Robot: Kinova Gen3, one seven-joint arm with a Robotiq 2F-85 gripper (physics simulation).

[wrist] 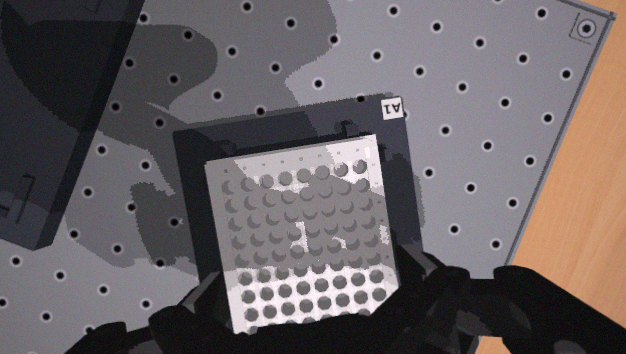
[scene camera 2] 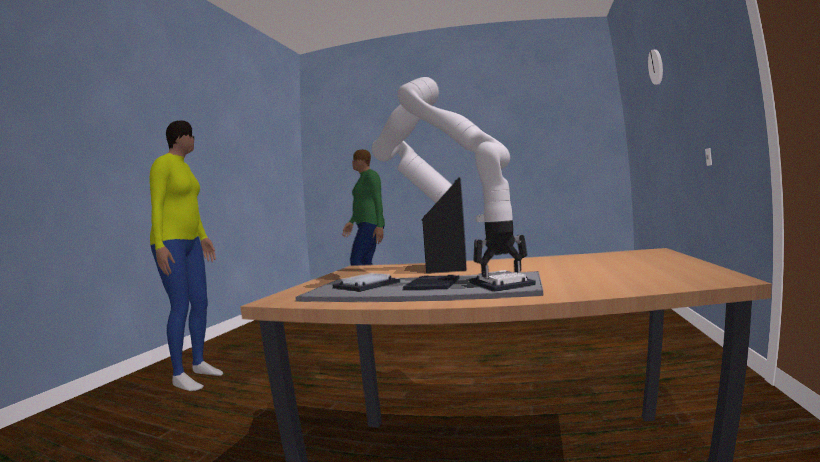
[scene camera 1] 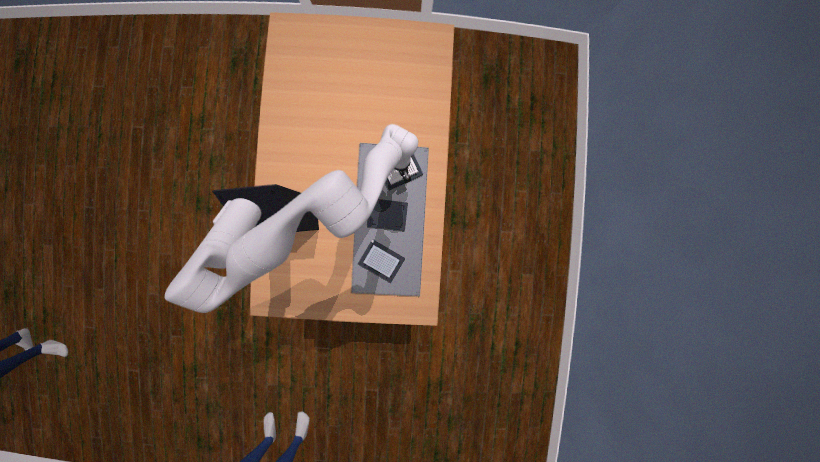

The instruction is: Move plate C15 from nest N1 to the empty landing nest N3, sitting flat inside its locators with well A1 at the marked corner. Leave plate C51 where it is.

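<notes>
A white well plate (scene camera 1: 412, 166) (scene camera 2: 504, 278) (wrist: 310, 200) sits in a dark nest (wrist: 187, 190) with a white A1 tag (wrist: 392, 108) at one corner. My gripper (scene camera 2: 501, 272) (wrist: 313, 276) is open, pointing down over this plate, its fingers low at two opposite sides with nothing gripped. The gripper hides the plate's near end in the wrist view. A dark nest without a plate (scene camera 1: 394, 216) (scene camera 2: 431, 281) (wrist: 50, 125) is in the middle. A pale plate (scene camera 1: 381, 261) (scene camera 2: 363, 280) sits in the nest at the other end. Plate and nest names are not readable.
The nests stand on a grey perforated board (scene camera 1: 416, 246) (scene camera 2: 418, 296) (wrist: 465, 150) on the wooden table (scene camera 1: 344, 74) (scene camera 2: 619, 281). A tall black panel (scene camera 1: 263, 198) (scene camera 2: 444, 235) stands between the arm's base and the board. Two people (scene camera 2: 175, 200) (scene camera 2: 367, 200) stand beyond the table.
</notes>
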